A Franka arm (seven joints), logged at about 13 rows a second.
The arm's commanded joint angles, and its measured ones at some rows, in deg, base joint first. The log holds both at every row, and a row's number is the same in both.
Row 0, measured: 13.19 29.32 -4.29 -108.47 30.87 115.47 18.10
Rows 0 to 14, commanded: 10.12 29.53 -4.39 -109.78 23.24 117.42 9.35; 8.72 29.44 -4.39 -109.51 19.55 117.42 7.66; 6.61 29.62 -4.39 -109.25 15.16 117.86 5.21; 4.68 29.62 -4.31 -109.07 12.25 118.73 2.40; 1.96 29.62 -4.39 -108.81 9.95 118.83 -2.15; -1.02 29.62 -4.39 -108.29 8.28 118.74 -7.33; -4.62 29.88 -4.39 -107.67 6.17 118.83 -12.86; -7.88 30.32 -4.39 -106.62 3.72 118.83 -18.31; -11.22 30.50 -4.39 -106.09 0.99 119.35 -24.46; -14.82 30.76 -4.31 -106.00 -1.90 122.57 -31.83; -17.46 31.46 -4.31 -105.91 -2.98 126.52 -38.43; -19.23 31.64 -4.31 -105.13 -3.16 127.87 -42.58; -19.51 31.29 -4.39 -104.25 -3.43 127.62 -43.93; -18.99 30.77 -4.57 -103.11 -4.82 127.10 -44.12; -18.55 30.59 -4.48 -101.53 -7.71 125.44 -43.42
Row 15, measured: -19.77 30.53 -5.58 -105.12 -3.47 127.96 -43.96
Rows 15 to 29, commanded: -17.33 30.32 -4.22 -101.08 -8.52 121.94 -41.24; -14.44 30.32 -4.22 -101.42 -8.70 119.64 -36.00; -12.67 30.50 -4.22 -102.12 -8.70 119.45 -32.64; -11.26 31.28 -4.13 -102.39 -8.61 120.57 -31.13; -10.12 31.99 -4.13 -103.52 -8.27 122.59 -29.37; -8.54 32.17 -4.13 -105.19 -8.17 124.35 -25.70; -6.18 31.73 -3.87 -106.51 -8.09 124.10 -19.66; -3.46 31.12 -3.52 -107.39 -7.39 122.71 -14.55; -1.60 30.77 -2.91 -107.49 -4.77 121.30 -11.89; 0.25 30.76 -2.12 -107.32 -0.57 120.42 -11.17; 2.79 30.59 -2.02 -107.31 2.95 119.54 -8.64; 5.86 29.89 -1.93 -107.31 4.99 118.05 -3.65; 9.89 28.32 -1.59 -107.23 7.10 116.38 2.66; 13.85 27.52 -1.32 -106.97 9.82 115.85 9.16; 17.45 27.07 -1.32 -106.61 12.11 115.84 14.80
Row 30, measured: 11.36 30.21 -0.92 -105.89 8.48 117.26 5.23
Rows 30 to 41, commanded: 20.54 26.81 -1.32 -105.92 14.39 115.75 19.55; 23.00 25.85 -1.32 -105.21 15.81 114.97 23.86; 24.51 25.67 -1.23 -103.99 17.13 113.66 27.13; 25.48 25.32 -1.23 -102.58 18.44 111.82 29.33; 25.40 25.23 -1.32 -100.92 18.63 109.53 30.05; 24.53 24.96 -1.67 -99.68 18.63 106.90 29.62; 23.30 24.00 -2.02 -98.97 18.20 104.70 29.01; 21.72 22.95 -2.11 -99.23 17.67 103.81 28.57; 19.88 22.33 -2.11 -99.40 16.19 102.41 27.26; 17.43 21.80 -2.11 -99.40 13.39 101.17 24.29; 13.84 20.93 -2.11 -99.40 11.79 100.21 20.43; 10.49 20.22 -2.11 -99.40 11.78 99.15 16.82
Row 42, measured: 16.48 22.60 -2.99 -98.65 13.03 101.28 22.37
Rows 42 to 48, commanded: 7.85 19.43 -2.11 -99.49 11.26 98.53 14.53; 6.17 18.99 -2.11 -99.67 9.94 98.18 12.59; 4.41 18.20 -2.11 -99.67 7.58 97.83 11.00; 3.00 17.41 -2.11 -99.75 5.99 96.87 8.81; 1.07 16.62 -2.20 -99.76 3.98 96.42 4.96; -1.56 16.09 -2.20 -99.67 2.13 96.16 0.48; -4.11 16.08 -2.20 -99.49 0.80 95.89 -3.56
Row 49, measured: 0.46 18.14 -3.25 -98.59 3.46 96.79 2.72
